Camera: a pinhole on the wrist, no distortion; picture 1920 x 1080 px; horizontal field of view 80.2 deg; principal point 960.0 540.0 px. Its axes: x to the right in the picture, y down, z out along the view. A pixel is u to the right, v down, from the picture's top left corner.
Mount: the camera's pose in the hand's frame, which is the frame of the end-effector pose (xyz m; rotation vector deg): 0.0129 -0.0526 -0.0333 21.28 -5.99 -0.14
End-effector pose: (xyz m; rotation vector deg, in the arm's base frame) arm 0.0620 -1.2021 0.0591 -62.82 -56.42 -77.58
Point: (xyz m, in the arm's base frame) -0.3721 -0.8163 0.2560
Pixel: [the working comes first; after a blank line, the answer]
In the camera's frame: 0.1363 -0.2353 0.5294

1253.5 33.3
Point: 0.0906 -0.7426 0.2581
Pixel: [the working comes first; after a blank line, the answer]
In the camera's frame: 0.1261 0.2288 0.4657

outside the picture
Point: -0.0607 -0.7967 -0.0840
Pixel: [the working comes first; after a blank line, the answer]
In the camera's frame: -0.2051 0.0537 0.4156

397.5 687.2
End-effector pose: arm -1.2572 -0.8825 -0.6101 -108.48 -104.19 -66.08
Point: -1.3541 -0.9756 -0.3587
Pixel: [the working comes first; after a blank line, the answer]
In the camera's frame: 0.0805 -0.0283 -0.2417

behind the camera
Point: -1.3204 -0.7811 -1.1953
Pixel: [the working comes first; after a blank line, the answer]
In the camera's frame: -0.2865 -0.0261 0.5356

350.0 484.4
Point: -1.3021 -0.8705 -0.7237
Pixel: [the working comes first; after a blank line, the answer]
In the camera's frame: -0.0672 0.0113 0.1099

262.7 657.0
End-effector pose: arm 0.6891 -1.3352 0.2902 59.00 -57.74 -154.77
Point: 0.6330 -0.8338 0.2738
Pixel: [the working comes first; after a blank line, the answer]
In the camera's frame: -0.0646 -0.1934 0.4456

794.8 45.1
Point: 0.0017 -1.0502 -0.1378
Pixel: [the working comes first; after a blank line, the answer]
In the camera's frame: 0.7180 -0.1784 0.3987

outside the picture
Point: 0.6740 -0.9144 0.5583
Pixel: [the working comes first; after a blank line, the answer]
In the camera's frame: -0.2288 0.0553 0.4620

395.4 676.5
